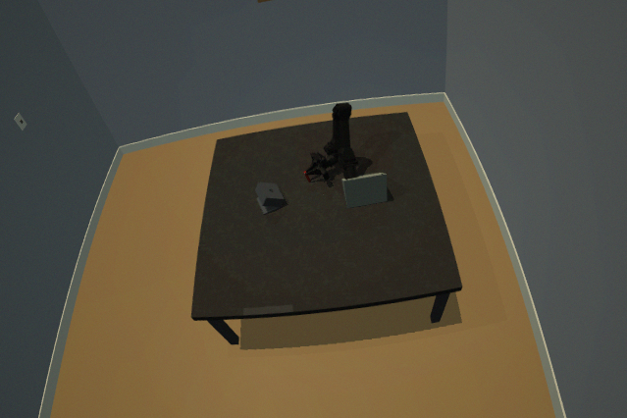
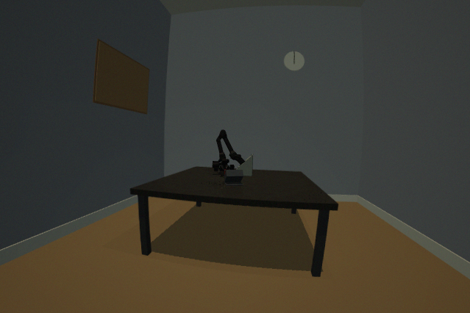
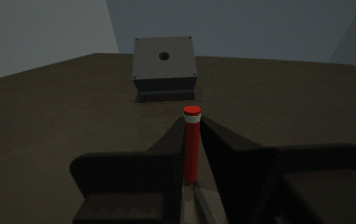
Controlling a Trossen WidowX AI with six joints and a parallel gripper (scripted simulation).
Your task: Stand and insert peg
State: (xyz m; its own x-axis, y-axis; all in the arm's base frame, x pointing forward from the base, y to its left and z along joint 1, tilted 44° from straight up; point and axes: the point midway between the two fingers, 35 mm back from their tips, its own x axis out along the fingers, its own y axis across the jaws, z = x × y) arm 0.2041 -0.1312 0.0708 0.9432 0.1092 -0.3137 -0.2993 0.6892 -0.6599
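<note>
Right now my gripper tip is 10 mm above the peg. The rest, counted from my gripper tip: grey sloped panel 200 mm ahead, 100 mm to the left, 10 mm below.
</note>
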